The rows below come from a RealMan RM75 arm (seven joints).
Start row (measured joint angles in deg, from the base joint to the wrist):
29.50 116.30 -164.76 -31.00 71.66 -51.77 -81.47
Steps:
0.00 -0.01 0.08 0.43 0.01 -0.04 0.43
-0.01 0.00 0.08 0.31 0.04 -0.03 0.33
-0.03 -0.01 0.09 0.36 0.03 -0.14 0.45
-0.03 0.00 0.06 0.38 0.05 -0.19 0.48
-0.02 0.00 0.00 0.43 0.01 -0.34 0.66
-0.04 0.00 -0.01 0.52 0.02 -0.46 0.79
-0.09 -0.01 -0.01 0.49 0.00 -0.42 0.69
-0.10 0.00 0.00 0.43 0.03 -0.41 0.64
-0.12 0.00 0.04 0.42 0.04 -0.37 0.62
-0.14 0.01 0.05 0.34 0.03 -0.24 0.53
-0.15 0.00 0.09 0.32 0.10 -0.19 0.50
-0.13 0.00 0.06 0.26 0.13 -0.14 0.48
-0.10 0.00 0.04 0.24 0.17 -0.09 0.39
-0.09 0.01 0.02 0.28 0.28 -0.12 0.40
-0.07 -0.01 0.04 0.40 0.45 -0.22 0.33
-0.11 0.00 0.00 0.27 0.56 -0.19 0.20
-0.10 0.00 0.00 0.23 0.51 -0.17 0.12
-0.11 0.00 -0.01 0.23 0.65 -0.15 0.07
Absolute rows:
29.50 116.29 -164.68 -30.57 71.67 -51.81 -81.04
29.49 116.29 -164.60 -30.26 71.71 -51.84 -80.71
29.46 116.28 -164.51 -29.90 71.74 -51.98 -80.26
29.43 116.28 -164.45 -29.52 71.79 -52.17 -79.78
29.41 116.28 -164.45 -29.09 71.80 -52.51 -79.12
29.37 116.28 -164.46 -28.57 71.82 -52.97 -78.33
29.28 116.27 -164.47 -28.08 71.82 -53.39 -77.64
29.18 116.27 -164.47 -27.65 71.85 -53.80 -77.00
29.06 116.27 -164.43 -27.23 71.89 -54.17 -76.38
28.92 116.28 -164.38 -26.89 71.92 -54.41 -75.85
28.77 116.28 -164.29 -26.57 72.02 -54.60 -75.35
28.64 116.28 -164.23 -26.31 72.15 -54.74 -74.87
28.54 116.28 -164.19 -26.07 72.32 -54.83 -74.48
28.45 116.29 -164.17 -25.79 72.60 -54.95 -74.08
28.38 116.28 -164.13 -25.39 73.05 -55.17 -73.75
28.27 116.28 -164.13 -25.12 73.61 -55.36 -73.55
28.17 116.28 -164.13 -24.89 74.12 -55.53 -73.43
28.06 116.28 -164.14 -24.66 74.77 -55.68 -73.36

